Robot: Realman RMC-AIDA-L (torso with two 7-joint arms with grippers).
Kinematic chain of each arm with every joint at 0, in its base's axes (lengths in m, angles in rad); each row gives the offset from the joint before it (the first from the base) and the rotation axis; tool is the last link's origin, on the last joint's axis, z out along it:
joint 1: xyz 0 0 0.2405 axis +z
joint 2: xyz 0 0 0 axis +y
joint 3: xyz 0 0 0.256 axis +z
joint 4: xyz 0 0 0 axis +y
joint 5: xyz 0 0 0.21 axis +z
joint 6: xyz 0 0 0 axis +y
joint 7: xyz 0 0 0.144 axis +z
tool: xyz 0 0 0
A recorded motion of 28 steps. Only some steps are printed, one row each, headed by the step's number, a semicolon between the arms.
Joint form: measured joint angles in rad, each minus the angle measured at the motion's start. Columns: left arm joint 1, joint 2, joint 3, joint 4, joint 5, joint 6, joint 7; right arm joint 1, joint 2, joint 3, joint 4, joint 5, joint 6, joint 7.
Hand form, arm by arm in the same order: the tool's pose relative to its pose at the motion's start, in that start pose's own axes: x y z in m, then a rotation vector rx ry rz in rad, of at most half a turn. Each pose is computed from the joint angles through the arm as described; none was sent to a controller.
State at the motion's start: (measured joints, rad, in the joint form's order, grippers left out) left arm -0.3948 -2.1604 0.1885 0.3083 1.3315 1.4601 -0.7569; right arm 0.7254 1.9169 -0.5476 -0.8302 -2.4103 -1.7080 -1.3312
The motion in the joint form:
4: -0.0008 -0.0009 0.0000 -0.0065 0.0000 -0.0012 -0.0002; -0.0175 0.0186 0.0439 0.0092 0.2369 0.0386 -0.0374
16: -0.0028 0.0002 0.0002 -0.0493 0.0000 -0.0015 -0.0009; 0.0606 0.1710 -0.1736 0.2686 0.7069 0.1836 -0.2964
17: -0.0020 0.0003 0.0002 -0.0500 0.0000 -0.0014 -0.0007; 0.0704 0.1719 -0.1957 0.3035 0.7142 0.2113 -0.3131
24: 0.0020 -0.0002 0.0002 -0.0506 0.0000 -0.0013 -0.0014; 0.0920 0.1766 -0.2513 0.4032 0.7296 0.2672 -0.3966
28: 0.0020 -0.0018 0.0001 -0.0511 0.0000 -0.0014 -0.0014; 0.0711 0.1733 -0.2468 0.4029 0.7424 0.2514 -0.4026
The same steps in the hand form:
4: -0.0015 0.0012 0.0000 0.0007 -0.0022 -0.0074; 0.0239 -0.0034 -0.0026 0.0143 0.2750 -0.0172
16: -0.0086 0.0070 -0.0013 0.0026 -0.0120 -0.0484; 0.0711 -0.0670 0.0976 0.2741 0.6192 -0.0943
17: -0.0087 0.0070 -0.0017 0.0032 -0.0125 -0.0487; 0.0696 -0.0684 0.1066 0.2731 0.6040 -0.0860
24: -0.0093 0.0066 -0.0034 0.0067 -0.0145 -0.0504; 0.0599 -0.0754 0.1302 0.2741 0.5606 -0.0966
28: -0.0098 0.0072 -0.0034 0.0069 -0.0148 -0.0525; 0.0536 -0.0735 0.1255 0.2719 0.5773 -0.0842

